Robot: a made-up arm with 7 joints.
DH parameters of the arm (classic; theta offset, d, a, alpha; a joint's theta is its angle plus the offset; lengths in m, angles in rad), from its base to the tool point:
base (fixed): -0.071 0 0 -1.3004
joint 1: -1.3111 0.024 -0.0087 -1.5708
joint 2: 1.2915 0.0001 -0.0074 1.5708
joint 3: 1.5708 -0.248 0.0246 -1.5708
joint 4: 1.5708 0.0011 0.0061 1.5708
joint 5: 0 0.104 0.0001 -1.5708
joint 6: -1.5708 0 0.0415 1.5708
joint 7: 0 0 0 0
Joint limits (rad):
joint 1: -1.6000..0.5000
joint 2: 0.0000..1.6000
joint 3: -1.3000..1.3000
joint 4: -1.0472..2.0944
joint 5: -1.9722..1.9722
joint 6: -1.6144..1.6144
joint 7: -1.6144..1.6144
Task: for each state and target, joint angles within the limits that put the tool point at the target. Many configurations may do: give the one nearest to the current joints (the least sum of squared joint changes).
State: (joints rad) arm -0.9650 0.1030 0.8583 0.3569 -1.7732 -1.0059 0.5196
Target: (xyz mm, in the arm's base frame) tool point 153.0 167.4 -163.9
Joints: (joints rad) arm -0.6803 0.0818 1.0056 -0.3474 -1.5604 -1.0861 0.5196
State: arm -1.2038 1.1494 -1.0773 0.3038 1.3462 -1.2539 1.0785
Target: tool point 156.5 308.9 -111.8
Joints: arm -0.8618 1.4764 -1.2592 0.6253 1.4575 -1.2085 1.0785
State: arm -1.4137 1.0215 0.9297 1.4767 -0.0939 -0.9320 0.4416
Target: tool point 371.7 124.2 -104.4
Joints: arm -1.4059 0.4210 0.9081 1.5795 -0.0817 -0.5059 0.4416
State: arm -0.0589 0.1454 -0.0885 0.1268 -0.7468 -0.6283 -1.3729
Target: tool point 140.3 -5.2 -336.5
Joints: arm -0.2771 0.0000 -0.2640 0.7044 -0.7762 -0.3686 -1.3729
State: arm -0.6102 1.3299 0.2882 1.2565 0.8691 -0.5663 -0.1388
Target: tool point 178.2 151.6 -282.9
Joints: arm -0.3872 0.5210 -0.0484 0.7960 0.8488 -0.8774 -0.1388
